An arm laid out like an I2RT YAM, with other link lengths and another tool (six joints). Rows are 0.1 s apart.
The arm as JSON. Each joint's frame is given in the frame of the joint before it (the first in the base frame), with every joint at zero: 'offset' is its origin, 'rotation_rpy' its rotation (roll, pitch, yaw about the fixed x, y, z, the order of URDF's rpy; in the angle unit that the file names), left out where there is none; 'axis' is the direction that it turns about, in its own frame. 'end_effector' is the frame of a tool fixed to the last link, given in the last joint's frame.
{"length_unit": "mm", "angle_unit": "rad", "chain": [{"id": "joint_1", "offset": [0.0, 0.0, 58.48], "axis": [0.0, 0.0, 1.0]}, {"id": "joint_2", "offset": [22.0, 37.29, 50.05], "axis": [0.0, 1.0, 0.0]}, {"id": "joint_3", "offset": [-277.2, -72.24, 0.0], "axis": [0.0, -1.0, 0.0]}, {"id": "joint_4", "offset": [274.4, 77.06, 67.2], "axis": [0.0, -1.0, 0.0]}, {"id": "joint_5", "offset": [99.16, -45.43, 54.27], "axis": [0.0, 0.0, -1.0]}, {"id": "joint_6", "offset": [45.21, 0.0, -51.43], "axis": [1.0, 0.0, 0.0]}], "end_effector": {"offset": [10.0, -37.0, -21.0], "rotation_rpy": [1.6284, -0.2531, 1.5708]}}
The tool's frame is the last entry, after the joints.
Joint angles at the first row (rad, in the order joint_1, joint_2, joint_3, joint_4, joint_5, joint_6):
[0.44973 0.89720 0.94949 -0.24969 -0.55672 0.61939]
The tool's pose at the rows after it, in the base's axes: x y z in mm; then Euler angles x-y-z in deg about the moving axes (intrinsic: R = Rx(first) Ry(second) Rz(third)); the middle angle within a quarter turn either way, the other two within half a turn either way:
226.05, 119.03, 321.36, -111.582, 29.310, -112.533
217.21, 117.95, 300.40, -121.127, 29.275, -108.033
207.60, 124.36, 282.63, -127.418, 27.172, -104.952
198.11, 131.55, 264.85, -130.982, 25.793, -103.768
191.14, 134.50, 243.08, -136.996, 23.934, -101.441
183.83, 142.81, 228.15, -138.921, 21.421, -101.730
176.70, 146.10, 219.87, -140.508, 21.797, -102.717
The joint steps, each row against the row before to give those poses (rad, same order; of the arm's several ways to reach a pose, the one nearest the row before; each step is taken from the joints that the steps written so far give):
[0.01717 -0.00691 -0.00604 -0.13789 0.07011 -0.06266]
[0.04339 0.00731 -0.00985 -0.12031 0.10032 -0.05370]
[0.06094 0.01348 -0.01750 -0.06655 0.07028 -0.00801]
[0.06070 -0.00206 -0.04441 -0.00971 0.05958 0.00813]
[0.04356 0.02173 -0.03648 -0.03489 0.06065 -0.00306]
[0.05135 0.01545 -0.03221 0.00343 0.01919 0.00652]
[0.04434 -0.00971 -0.03138 0.00967 0.05074 -0.00036]

